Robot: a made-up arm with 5 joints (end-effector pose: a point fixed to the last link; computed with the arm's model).
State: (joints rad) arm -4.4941 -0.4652 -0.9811 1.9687 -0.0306
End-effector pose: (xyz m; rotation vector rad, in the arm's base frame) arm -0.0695 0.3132 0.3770 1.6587 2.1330 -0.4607
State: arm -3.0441 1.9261 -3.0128 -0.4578 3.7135
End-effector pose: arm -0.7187 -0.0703 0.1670 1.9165 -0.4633 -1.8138
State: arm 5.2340 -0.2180 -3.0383 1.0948 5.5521
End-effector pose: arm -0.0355 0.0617 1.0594 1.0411 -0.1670 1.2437
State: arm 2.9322 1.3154 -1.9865 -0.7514 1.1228
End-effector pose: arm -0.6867 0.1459 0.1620 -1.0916 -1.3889 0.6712
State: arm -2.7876 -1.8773 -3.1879 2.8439 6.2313
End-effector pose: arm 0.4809 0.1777 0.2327 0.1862 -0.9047 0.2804
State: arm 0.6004 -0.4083 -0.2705 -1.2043 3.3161
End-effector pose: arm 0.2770 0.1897 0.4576 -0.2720 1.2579 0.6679
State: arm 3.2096 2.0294 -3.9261 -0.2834 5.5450
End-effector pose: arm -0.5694 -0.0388 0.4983 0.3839 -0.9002 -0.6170
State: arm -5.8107 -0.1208 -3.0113 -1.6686 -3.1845
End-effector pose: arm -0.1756 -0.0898 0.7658 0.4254 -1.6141 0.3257
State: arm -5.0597 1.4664 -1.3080 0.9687 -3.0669
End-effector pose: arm 0.0659 0.1821 -0.2719 1.1483 -1.7743 0.8073
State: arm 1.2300 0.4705 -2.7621 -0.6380 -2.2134
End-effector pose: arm 0.0965 0.2721 0.9479 -0.0390 0.2565 2.1486
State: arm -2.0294 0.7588 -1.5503 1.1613 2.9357
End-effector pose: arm -0.2530 -0.5124 0.0583 -2.3236 -1.7998 -0.4944
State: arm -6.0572 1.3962 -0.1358 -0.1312 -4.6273
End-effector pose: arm -0.1410 -0.0324 -0.0745 1.5899 -1.3803 -0.7856
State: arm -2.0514 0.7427 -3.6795 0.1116 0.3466
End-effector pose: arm -0.0618 -0.1186 0.9760 0.1254 -0.3216 1.4239
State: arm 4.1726 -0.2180 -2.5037 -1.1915 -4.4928
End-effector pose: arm 0.0625 0.1043 0.9203 0.4012 1.0053 2.6312
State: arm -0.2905 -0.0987 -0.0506 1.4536 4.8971
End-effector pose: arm 0.0417 -0.0125 0.0441 -1.6766 -1.0228 1.0030
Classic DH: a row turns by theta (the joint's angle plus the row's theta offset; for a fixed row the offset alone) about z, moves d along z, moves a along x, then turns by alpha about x. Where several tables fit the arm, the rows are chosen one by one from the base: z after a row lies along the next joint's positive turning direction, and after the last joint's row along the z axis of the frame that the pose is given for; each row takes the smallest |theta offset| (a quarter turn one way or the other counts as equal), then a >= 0, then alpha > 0; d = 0 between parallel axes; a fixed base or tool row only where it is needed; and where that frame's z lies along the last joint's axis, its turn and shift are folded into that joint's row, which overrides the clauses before.
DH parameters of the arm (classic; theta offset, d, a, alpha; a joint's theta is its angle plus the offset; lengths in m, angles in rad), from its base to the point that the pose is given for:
joint 1: 0 0.2816 0 -1.5708
joint 2: -1.3847 0 0.2546 0
joint 3: -0.4085 0 -0.3662 0
joint 4: -1.3483 0 -0.1153 1.5708
joint 5: 3.1416 0.1472 0 0

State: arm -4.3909 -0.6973 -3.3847 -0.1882 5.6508
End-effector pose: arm 0.2032 -0.6101 0.6077 0.3930 1.2335 -1.6529
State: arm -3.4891 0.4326 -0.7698 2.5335 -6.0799
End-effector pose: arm -0.1459 0.0529 0.1714 0.2572 0.9103 -0.1333
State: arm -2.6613 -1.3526 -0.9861 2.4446 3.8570
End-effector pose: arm -0.0584 -0.0304 0.5294 -3.0577 0.3611 -0.1350
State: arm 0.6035 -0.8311 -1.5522 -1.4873 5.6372
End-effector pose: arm -0.1236 -0.0852 0.8329 -0.8970 -0.6468 2.8981
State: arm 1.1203 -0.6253 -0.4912 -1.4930 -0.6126
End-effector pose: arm 0.0973 0.2012 0.6132 -0.4655 -0.5478 -2.5529
